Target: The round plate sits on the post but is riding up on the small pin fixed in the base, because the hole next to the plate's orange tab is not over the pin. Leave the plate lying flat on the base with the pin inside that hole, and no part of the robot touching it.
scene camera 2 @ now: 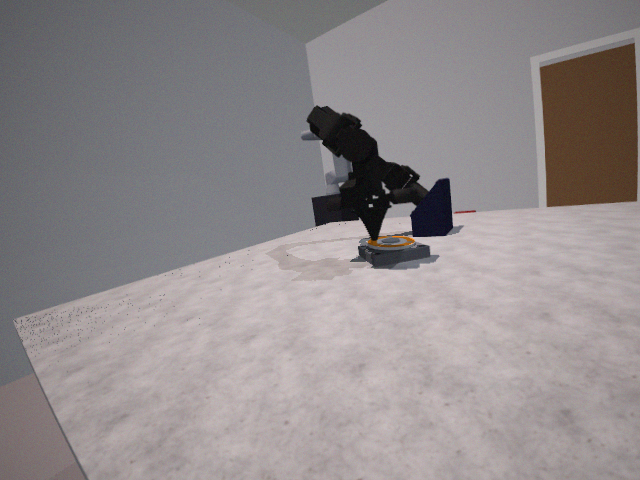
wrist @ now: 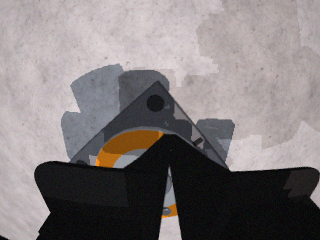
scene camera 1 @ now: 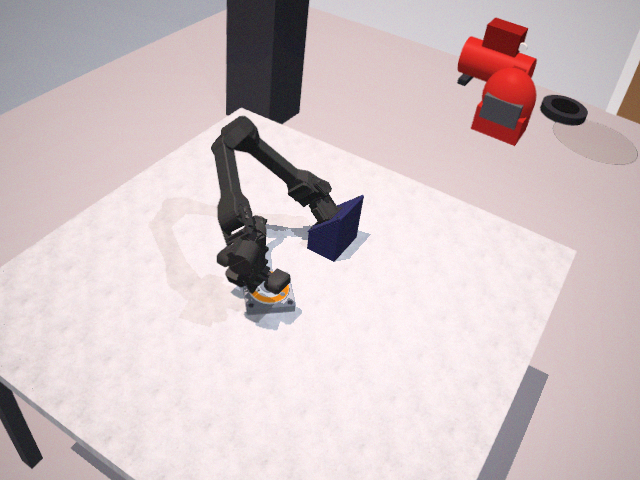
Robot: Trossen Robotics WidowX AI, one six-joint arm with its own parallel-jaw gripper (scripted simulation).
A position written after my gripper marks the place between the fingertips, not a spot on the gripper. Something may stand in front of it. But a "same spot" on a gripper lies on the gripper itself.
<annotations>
my gripper: scene camera 2; wrist; scene camera 1 252,292
same spot on my gripper: (scene camera 2: 372,217) = (wrist: 157,171)
same spot on grey square base: (wrist: 155,107) = (scene camera 1: 251,304)
</annotations>
